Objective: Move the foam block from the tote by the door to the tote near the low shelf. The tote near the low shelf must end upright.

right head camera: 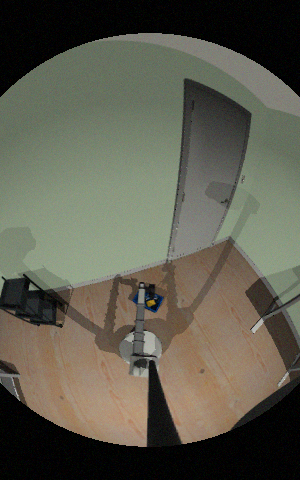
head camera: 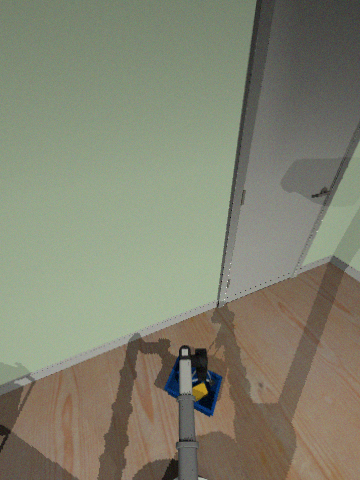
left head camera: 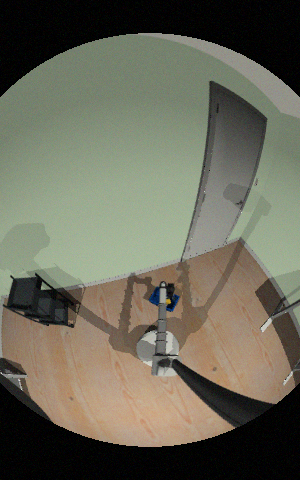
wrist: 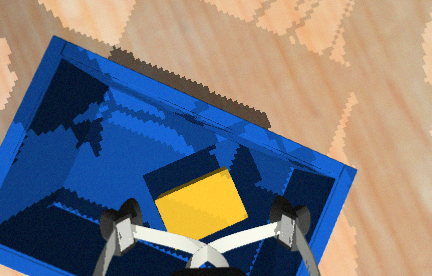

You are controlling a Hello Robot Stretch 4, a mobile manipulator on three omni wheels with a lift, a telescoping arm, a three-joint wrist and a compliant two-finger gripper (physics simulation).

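Places are measured from the robot's base along level axes (x ahead, y left, z up), in centimetres.
Pixels of known places: gripper, between the fingertips: (right head camera: 151, 299) (head camera: 200, 383) (left head camera: 167, 298) (wrist: 206, 213).
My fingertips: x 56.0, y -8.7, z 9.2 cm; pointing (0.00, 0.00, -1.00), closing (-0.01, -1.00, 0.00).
Note:
Behind a point stands the place of what it marks.
The yellow foam block (head camera: 200, 391) @(z 2.1, x 54.3, y -8.8 cm) (right head camera: 151, 303) @(z 2.1, x 53.3, y -9.4 cm) (wrist: 201, 204) @(z 2.1, x 55.3, y -8.1 cm) lies inside the blue tote (head camera: 216, 395) @(z 9.3, x 50.2, y -17.4 cm) (wrist: 200, 110) @(z 9.3, x 65.2, y -8.3 cm) on the floor by the door. This tote also shows in the left head view (left head camera: 154, 296) @(z -2.5, x 62.0, y 5.9 cm) and the right head view (right head camera: 158, 306) @(z 9.2, x 47.8, y -17.1 cm); it stands upright. My gripper (wrist: 206, 213) @(z 9.2, x 56.0, y -8.7 cm) is open, with its fingers spread wide above the tote. In the wrist view the block shows between and a little beyond the fingertips, with nothing held. In the head view the arm hides part of the tote. A tote near a low shelf cannot be made out.
The grey door (head camera: 280, 150) @(z 122.4, x 126.6, y -54.3 cm) (left head camera: 227, 175) @(z 123.3, x 129.2, y -60.8 cm) (right head camera: 207, 175) @(z 121.0, x 129.0, y -60.1 cm) is in the green wall behind the tote. A black tiered rack or cart stands at the left in both side head views. White-legged furniture stands at the right edge, and another piece at the lower left.

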